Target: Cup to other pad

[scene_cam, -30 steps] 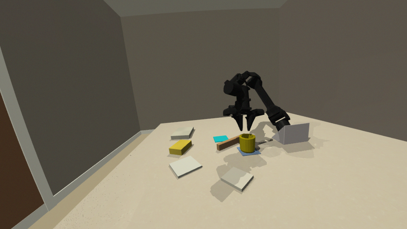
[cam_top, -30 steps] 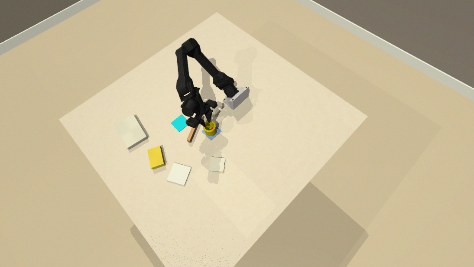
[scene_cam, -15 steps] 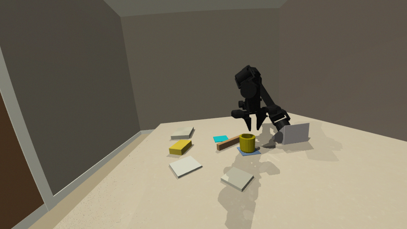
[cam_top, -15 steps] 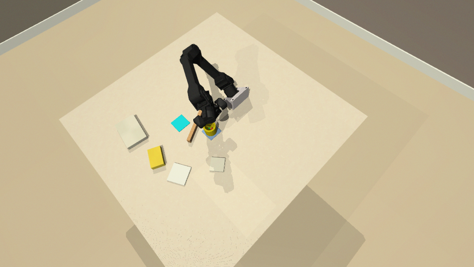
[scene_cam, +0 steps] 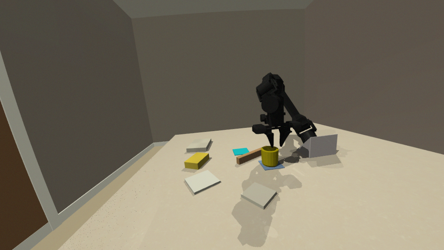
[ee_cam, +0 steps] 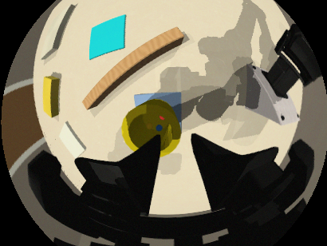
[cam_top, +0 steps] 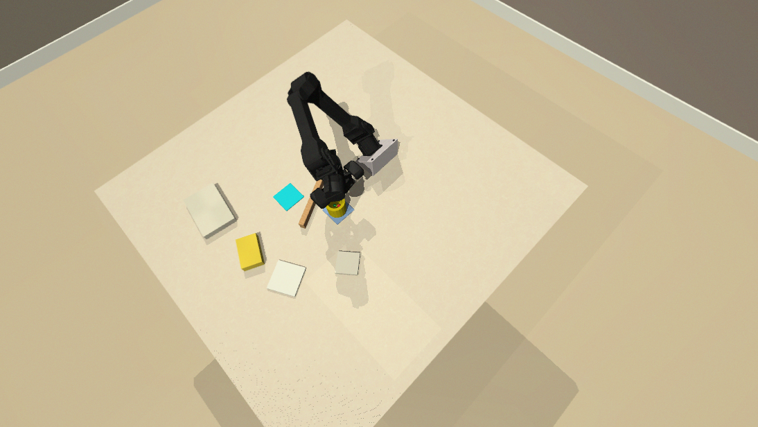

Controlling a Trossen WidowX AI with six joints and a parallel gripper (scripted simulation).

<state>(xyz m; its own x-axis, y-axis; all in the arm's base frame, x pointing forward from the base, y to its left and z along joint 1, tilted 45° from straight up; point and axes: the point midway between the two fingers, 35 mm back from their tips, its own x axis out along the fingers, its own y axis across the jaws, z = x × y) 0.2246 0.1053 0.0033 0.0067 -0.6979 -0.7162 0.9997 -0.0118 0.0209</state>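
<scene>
Now: gripper tip 4 cm above the yellow cup and 2 cm short of it. From my gripper tip the other things lie so: wooden bar: 9 cm to the right, 7 cm below, 7 cm ahead; then blue marble: 6 cm below, 2 cm ahead, 1 cm to the left; then blue pad: 9 cm below, 3 cm ahead.
</scene>
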